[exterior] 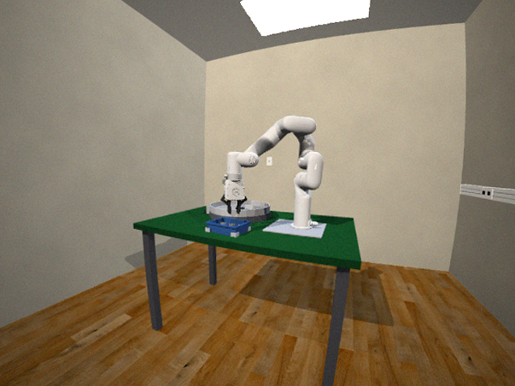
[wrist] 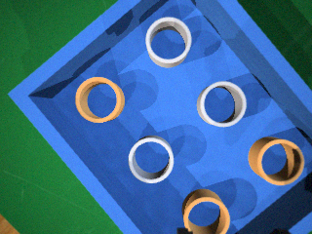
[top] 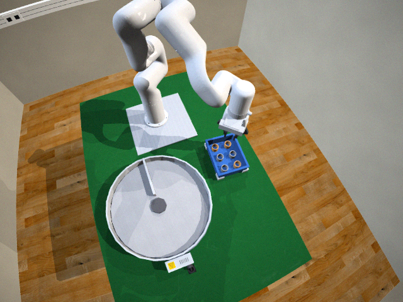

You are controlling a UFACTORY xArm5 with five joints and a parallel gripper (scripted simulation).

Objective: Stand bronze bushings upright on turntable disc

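Right now my hand is 100 mm above the blue crate, 50 mm short of it and 30 mm to the left of it. The rest, counted from my hand: grey turntable disc 390 mm to the right, 160 mm ahead, 70 mm below.
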